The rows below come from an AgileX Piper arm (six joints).
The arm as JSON. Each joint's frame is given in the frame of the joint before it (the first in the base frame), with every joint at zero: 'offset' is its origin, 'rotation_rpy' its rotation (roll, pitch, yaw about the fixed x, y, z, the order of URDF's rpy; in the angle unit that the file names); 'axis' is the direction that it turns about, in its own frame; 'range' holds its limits. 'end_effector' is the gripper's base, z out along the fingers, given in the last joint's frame.
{
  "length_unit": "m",
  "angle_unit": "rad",
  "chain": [
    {
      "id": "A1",
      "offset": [
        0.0,
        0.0,
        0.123
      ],
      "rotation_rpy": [
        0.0,
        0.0,
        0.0
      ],
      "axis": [
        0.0,
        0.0,
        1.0
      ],
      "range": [
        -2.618,
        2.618
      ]
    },
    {
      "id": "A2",
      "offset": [
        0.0,
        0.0,
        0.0
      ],
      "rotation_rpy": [
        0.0,
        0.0,
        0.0
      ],
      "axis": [
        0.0,
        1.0,
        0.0
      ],
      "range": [
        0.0,
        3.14
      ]
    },
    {
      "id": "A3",
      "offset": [
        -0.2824,
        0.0,
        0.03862
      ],
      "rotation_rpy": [
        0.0,
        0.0,
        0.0
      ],
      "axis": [
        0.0,
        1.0,
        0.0
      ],
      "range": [
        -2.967,
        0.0
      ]
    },
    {
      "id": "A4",
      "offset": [
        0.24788,
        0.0,
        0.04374
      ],
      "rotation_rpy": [
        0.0,
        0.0,
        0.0
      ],
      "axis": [
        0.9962,
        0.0,
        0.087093
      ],
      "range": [
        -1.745,
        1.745
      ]
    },
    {
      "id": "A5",
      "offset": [
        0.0,
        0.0,
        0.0
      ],
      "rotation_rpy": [
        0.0,
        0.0,
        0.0
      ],
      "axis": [
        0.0,
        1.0,
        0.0
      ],
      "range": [
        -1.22,
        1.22
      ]
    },
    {
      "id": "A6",
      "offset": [
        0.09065,
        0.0,
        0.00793
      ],
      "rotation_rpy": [
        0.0,
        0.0,
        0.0
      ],
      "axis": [
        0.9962,
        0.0,
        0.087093
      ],
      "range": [
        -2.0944,
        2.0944
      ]
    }
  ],
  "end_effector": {
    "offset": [
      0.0,
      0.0,
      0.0
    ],
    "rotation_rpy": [
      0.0,
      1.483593,
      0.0
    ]
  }
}
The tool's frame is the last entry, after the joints.
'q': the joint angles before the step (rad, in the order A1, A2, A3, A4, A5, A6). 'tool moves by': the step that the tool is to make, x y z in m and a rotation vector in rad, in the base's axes. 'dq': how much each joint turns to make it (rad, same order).
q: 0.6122, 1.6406, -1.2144, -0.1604, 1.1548, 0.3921
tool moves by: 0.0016, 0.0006, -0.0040, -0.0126, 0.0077, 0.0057
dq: 0.0002, 0.0131, 0.0001, -0.0060, -0.0001, -0.0035
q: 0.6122, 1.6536, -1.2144, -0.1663, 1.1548, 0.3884
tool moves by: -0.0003, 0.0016, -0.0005, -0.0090, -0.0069, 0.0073
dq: 0.0080, 0.0024, -0.0003, -0.0126, -0.0017, 0.0054
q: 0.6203, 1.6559, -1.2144, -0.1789, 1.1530, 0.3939
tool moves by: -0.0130, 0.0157, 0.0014, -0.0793, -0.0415, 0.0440
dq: 0.0916, 0.0005, 0.0001, -0.0956, 0.0323, 0.0757
